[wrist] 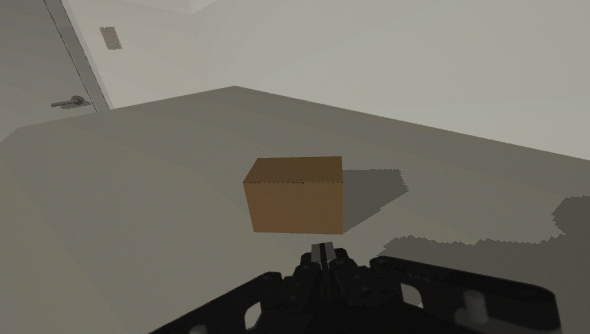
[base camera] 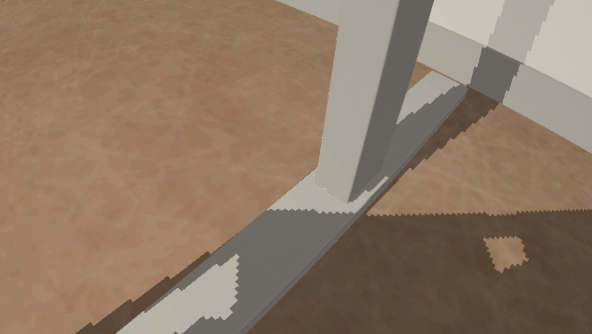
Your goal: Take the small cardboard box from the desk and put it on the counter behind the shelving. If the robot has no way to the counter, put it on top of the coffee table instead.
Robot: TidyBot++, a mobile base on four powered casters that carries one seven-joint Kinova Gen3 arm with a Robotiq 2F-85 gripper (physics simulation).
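Places are measured from the arm's base along level axes (x ahead, y left, z up), in centimetres.
Where they show: gripper, fingertip midpoint: (wrist: 324, 258).
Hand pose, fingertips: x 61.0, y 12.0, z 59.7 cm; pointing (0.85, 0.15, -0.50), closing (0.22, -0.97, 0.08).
Observation:
After its pixels a point has its place.
The small cardboard box (wrist: 298, 207) @(x 67.6, y 15.1, z 58.5 cm) sits upright on the grey desk top (wrist: 150, 165) @(x 81.3, y 44.4, z 55.4 cm) in the middle of the wrist view, and its shadow falls to the right. My gripper (wrist: 324, 258) @(x 61.0, y 12.0, z 59.7 cm) is shut with its fingertips together and nothing between them. The fingertips show just below the box's near face in the wrist view, apart from it. In the base camera view a grey desk leg (base camera: 357, 105) @(x 36.6, y -8.8, z -23.5 cm) stands on its foot bar (base camera: 300, 245). The counter, the shelving and the coffee table do not show in either view.
A wall (wrist: 400, 60) @(x 109.7, y 0.5, z 66.2 cm) rises beyond the desk's far edges. A door with a handle (wrist: 72, 102) @(x 159.2, y 162.5, z 52.5 cm) and a wall plate (wrist: 110, 38) @(x 184.5, y 146.5, z 82.3 cm) show at the upper left. In the base camera view, the foot bar runs diagonally across the brown floor (base camera: 125, 125) @(x 52.3, y 22.5, z -39.7 cm) towards the white baseboard (base camera: 555, 107) @(x 56.0, y -52.3, z -35.1 cm).

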